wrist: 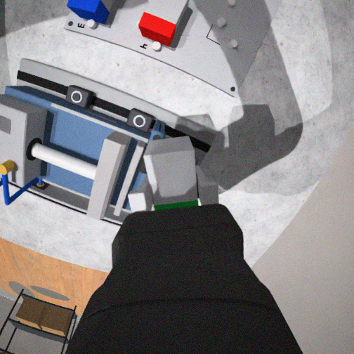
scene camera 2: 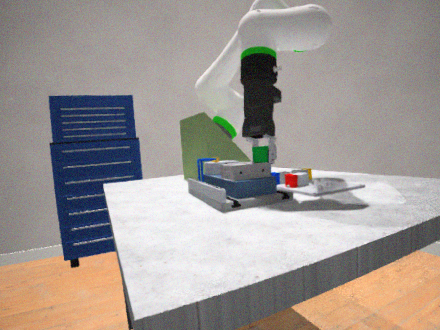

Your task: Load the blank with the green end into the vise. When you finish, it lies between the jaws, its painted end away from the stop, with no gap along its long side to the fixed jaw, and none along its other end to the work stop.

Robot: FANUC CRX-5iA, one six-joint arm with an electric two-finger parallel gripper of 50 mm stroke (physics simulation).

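The blank with the green end (scene camera 2: 260, 154) (wrist: 172, 170) is held in my gripper (scene camera 2: 261, 156) (wrist: 174, 177), which is shut on it, one finger on each side. In the wrist view its grey body points up the picture and its green end is by the gripper body. The vise (scene camera 2: 240, 187) (wrist: 75, 131) is below. In scene camera 2 the green end shows just above the top edge of the near grey jaw (scene camera 2: 246, 172). In the wrist view the blank is right of the movable jaw (wrist: 107, 175) and covers part of the vise. The work stop cannot be clearly made out.
A grey tray (scene camera 2: 325, 189) (wrist: 200, 70) beside the vise carries a blank with a red end (scene camera 2: 291, 180) (wrist: 157, 29) and one with a blue end (scene camera 2: 275, 177) (wrist: 88, 10). A blue-and-yellow handle (wrist: 7, 181) is at the vise's left. A green panel (scene camera 2: 200, 145) stands behind.
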